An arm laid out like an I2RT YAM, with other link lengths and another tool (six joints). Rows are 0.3 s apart.
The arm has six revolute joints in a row. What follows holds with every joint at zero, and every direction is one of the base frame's. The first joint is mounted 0.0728 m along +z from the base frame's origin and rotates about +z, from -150 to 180 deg. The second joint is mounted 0.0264 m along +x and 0.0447 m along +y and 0.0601 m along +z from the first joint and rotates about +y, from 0 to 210 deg. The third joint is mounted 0.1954 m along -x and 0.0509 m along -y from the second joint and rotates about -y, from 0 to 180 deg. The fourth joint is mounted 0.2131 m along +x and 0.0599 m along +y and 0.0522 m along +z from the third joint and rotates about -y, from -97 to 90 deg. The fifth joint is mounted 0.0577 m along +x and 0.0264 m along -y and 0.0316 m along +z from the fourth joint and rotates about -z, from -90 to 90 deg. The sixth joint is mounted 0.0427 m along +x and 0.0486 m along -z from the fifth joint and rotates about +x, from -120 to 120 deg. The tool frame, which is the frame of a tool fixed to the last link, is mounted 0.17 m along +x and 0.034 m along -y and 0.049 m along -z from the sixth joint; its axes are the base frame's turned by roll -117.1, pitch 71.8 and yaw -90 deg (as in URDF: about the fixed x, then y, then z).
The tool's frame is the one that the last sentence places.
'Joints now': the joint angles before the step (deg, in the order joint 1, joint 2, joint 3, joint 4, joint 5, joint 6). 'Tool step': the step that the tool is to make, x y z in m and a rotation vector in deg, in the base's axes. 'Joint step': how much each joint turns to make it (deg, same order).
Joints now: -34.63, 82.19, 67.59, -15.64, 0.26, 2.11
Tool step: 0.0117, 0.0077, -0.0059, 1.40, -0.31, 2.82
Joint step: 0.36, 1.78, 0.70, 0.54, -2.79, -0.10
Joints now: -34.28, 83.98, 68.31, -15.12, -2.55, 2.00
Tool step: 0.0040, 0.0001, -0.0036, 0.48, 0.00, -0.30
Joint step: 0.45, 1.36, 0.59, 0.53, 0.44, 0.72
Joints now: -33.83, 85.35, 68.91, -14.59, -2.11, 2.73
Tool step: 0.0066, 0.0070, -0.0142, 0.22, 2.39, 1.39
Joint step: 1.83, 2.93, 0.83, -0.04, 0.96, -0.71
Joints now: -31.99, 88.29, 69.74, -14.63, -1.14, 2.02
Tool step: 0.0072, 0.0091, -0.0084, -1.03, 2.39, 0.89
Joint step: 3.06, 2.50, 1.26, -0.30, 2.98, -0.53
